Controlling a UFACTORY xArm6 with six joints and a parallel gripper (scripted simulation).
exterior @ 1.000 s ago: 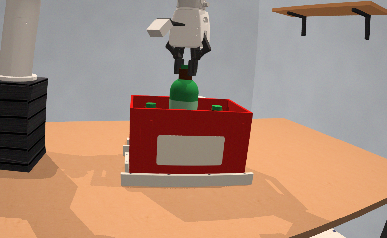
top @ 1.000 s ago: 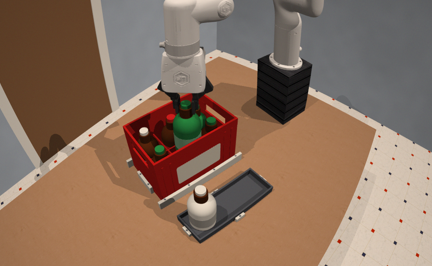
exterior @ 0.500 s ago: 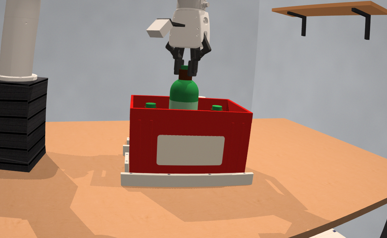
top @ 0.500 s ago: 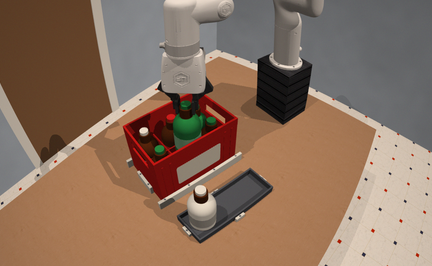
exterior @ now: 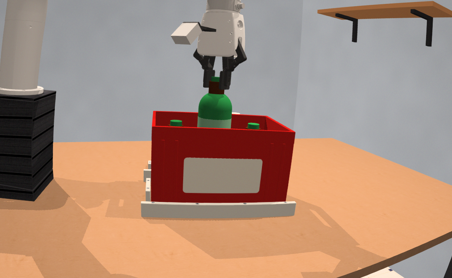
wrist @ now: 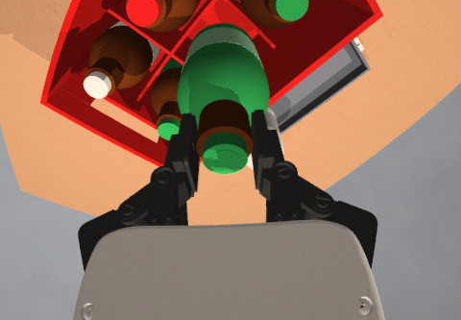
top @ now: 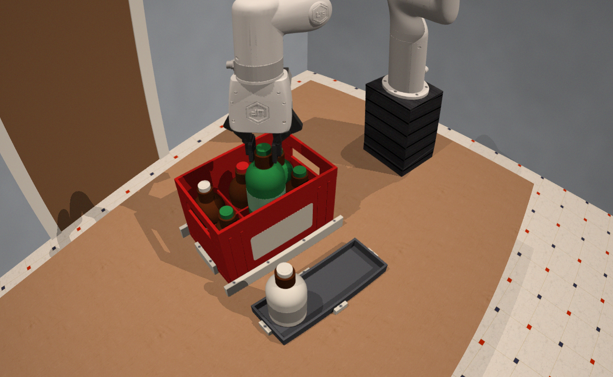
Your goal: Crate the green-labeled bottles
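Right now my hand is 70 mm above the green bottle. The rest, counted from my hand: dark tray: 240 mm below, 170 mm to the left, 20 mm ahead; then crate: 170 mm below, 40 mm to the right; then white-labeled bottle: 170 mm below, 150 mm to the left, 110 mm ahead.
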